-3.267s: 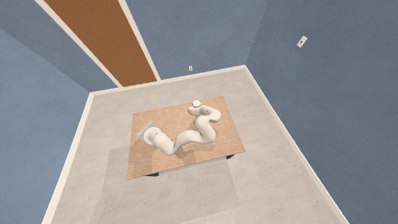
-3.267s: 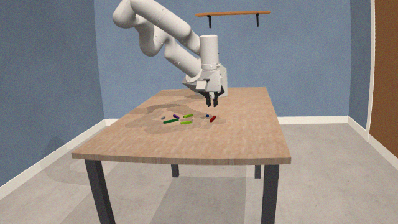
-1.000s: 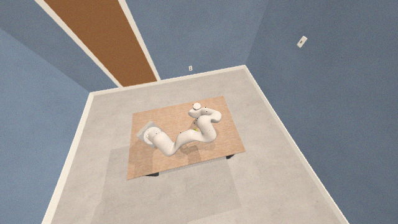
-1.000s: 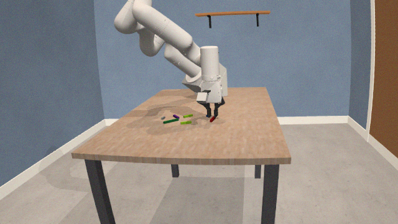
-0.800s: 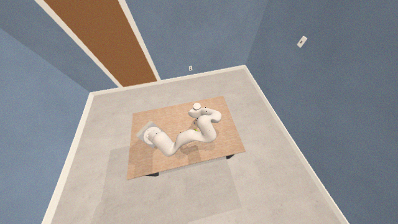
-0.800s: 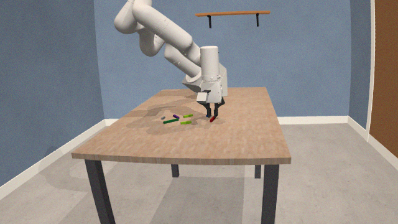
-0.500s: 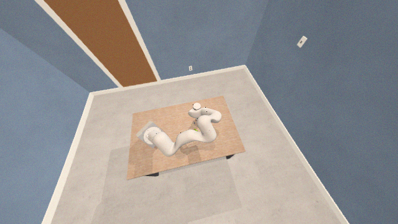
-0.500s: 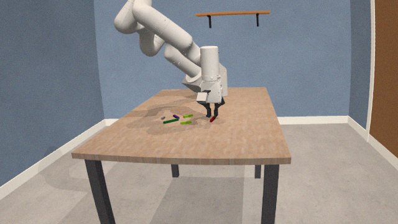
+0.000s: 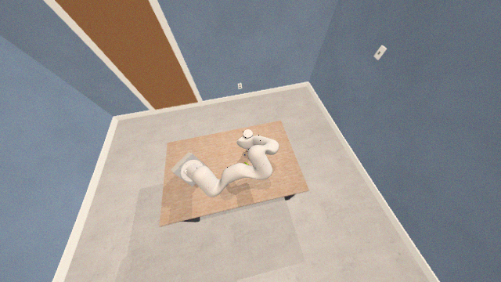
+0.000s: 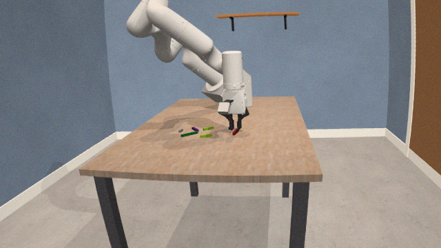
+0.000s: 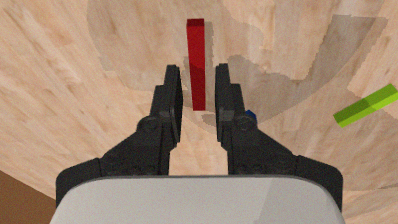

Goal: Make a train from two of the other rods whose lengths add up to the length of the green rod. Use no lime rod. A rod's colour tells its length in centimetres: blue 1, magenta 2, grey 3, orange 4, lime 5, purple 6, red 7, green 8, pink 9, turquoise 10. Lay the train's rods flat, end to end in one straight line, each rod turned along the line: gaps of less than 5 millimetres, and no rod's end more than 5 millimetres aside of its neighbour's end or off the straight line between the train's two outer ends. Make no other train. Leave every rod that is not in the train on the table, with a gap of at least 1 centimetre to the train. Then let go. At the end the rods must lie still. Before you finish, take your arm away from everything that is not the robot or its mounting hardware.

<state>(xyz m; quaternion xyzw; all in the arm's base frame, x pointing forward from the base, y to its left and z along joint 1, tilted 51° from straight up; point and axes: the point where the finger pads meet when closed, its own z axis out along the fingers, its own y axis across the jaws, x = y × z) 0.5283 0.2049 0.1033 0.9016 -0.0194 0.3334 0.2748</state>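
The red rod lies 30 mm below my hand. The rest, counted from my hand: blue rod: 60 mm behind, 30 mm to the right, 30 mm below; purple rod: 70 mm behind, 190 mm to the right, 30 mm below; green rod: 200 mm to the right, 30 mm below.
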